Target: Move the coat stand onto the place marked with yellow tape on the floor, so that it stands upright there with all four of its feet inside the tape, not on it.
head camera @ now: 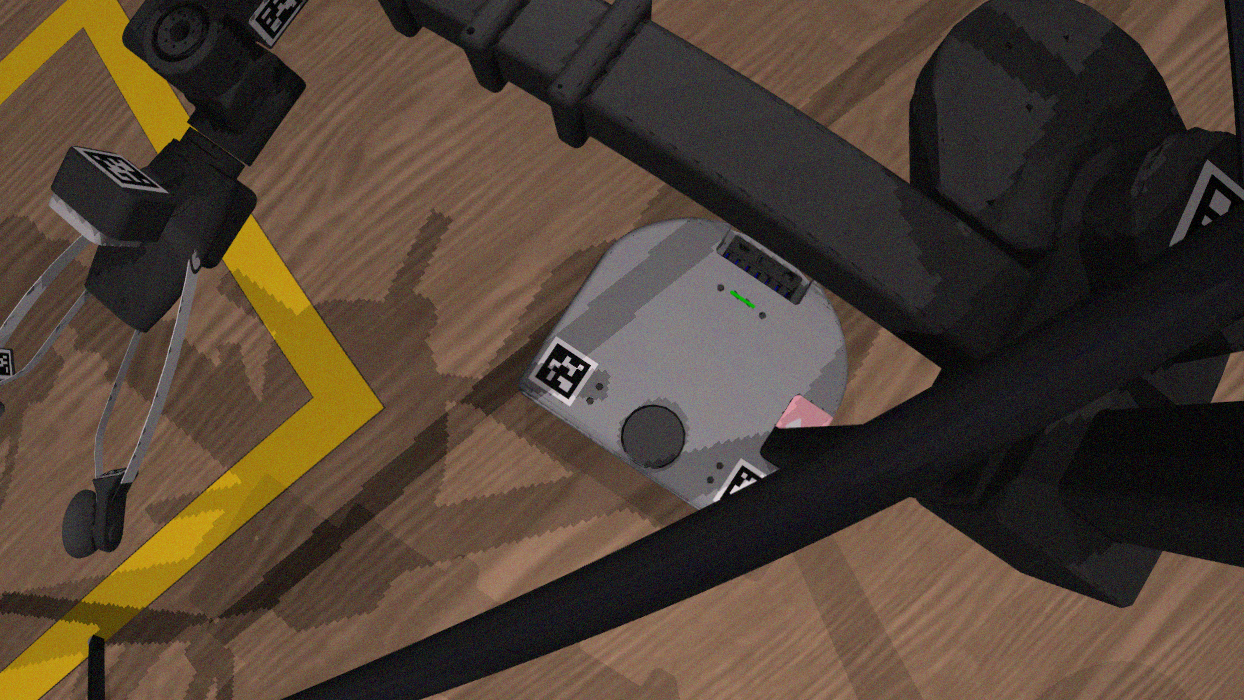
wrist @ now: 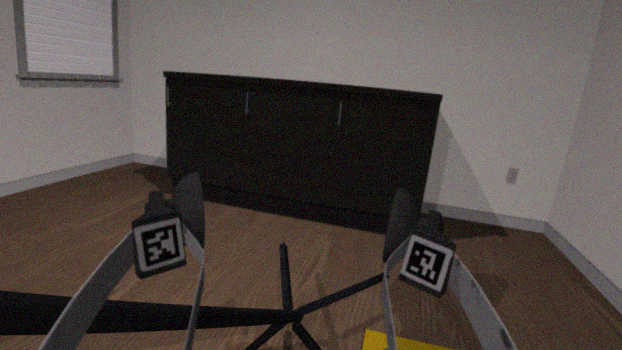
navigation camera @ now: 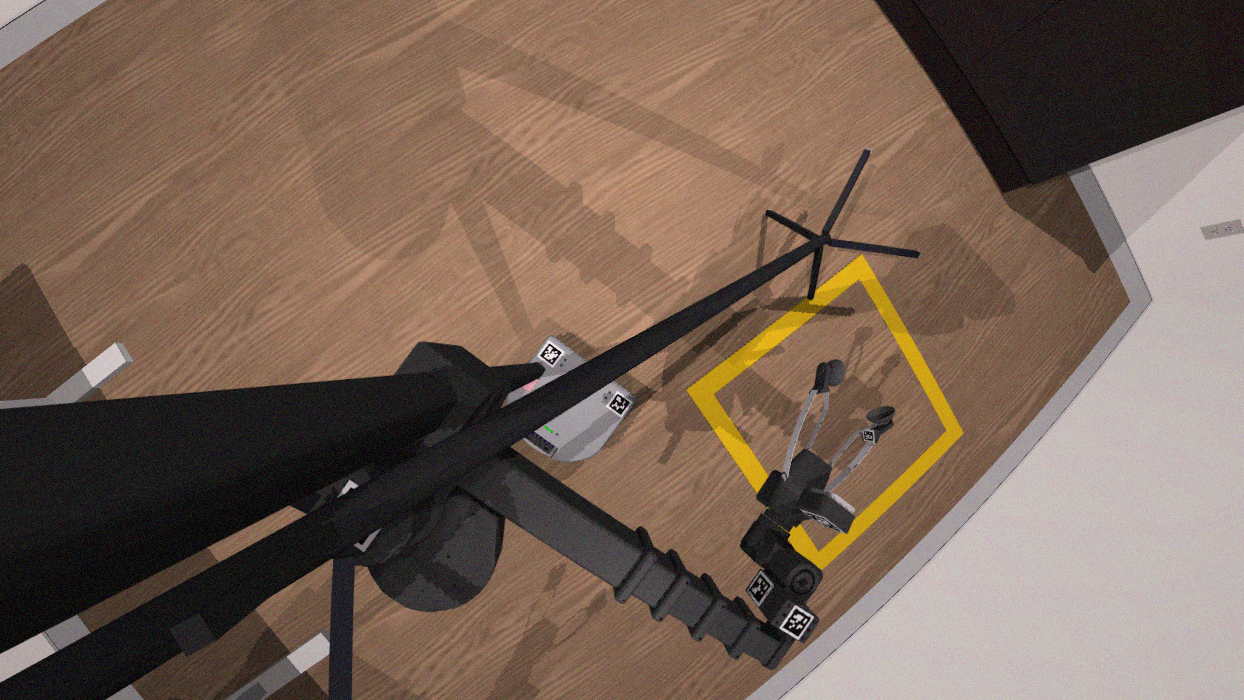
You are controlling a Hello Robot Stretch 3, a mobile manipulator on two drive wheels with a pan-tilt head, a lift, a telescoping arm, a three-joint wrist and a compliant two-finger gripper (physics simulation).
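Dark cabinet (navigation camera: 1038, 95), (wrist: 367, 185): same spot.
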